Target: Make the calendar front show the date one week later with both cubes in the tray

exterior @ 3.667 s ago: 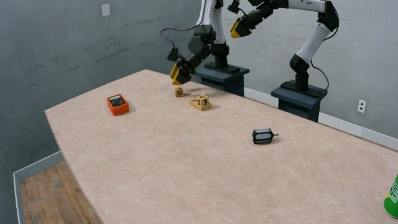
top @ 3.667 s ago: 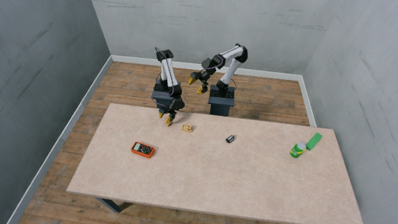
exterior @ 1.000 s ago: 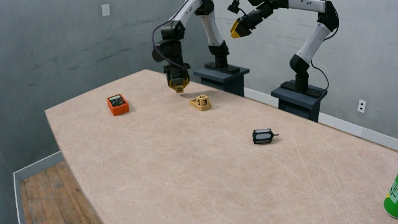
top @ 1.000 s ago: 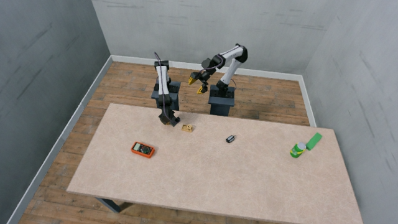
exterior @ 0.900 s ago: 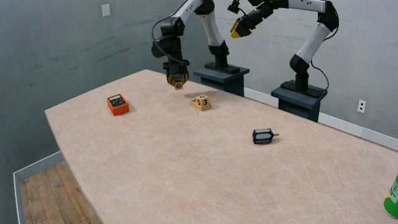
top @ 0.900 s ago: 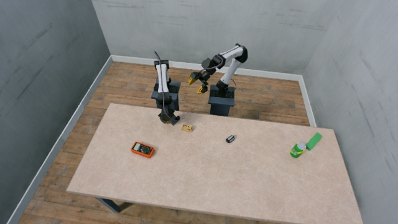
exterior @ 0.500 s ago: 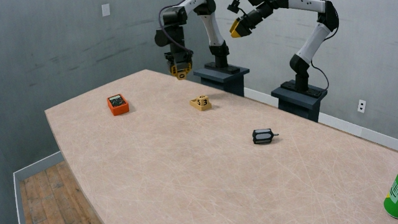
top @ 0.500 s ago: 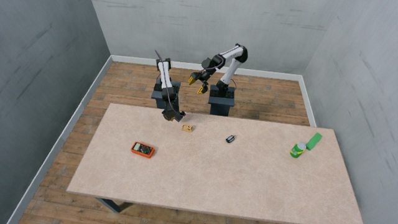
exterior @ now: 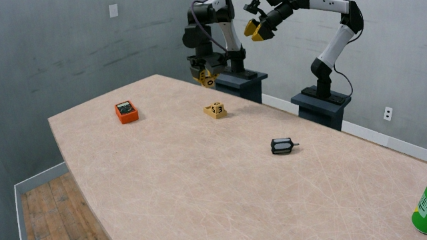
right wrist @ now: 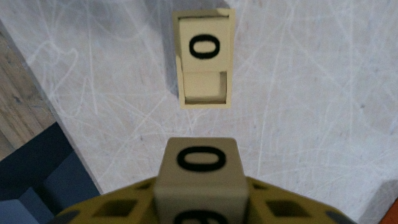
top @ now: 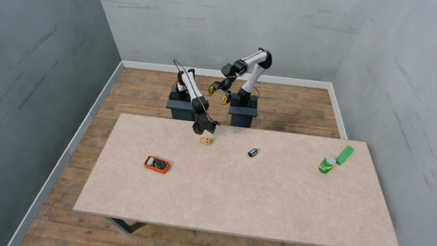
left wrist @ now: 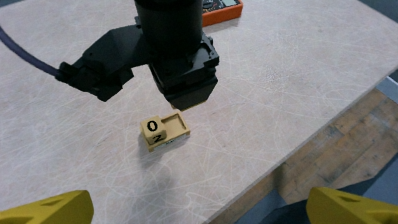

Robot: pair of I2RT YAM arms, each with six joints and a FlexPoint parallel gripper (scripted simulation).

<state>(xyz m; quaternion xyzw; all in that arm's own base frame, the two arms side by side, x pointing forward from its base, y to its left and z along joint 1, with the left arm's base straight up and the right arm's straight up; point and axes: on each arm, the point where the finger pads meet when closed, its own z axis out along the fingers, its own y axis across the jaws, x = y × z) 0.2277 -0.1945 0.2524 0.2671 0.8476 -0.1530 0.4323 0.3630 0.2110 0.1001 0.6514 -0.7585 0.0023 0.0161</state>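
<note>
Now: right hand 10 mm short of the calendar tray, 30 mm to the right of it and 100 mm above it. Round my right hand: cube: 10 mm ahead, 50 mm to the left, 80 mm below; then dark grey device: 60 mm ahead, 350 mm to the left, 90 mm below; then green block: 10 mm ahead, 950 mm to the left, 100 mm below.
</note>
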